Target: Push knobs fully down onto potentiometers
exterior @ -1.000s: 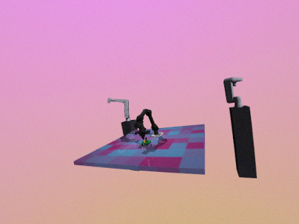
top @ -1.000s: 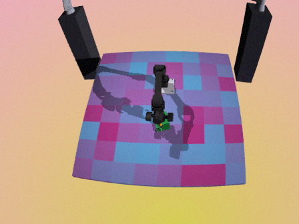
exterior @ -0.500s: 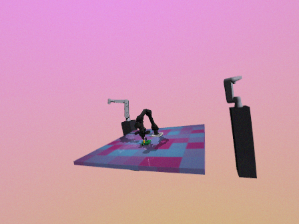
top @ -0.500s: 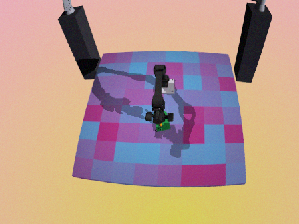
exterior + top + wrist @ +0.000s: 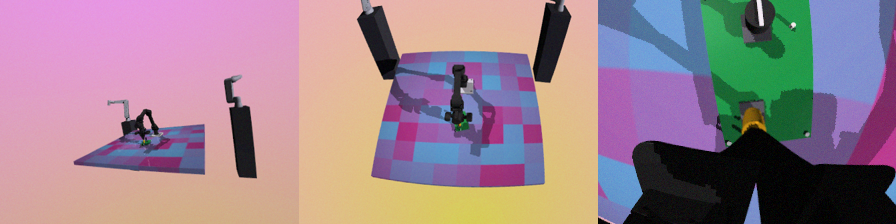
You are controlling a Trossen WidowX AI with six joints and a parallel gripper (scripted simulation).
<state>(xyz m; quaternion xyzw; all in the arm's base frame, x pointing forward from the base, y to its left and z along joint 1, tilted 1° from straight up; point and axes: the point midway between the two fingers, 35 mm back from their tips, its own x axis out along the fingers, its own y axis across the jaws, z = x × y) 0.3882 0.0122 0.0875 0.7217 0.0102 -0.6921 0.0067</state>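
The orange knob is 2 cm below my gripper tip. The rest, counted from my gripper tip: black knob (8 cm behind, 1 cm to the right, 1 cm below).
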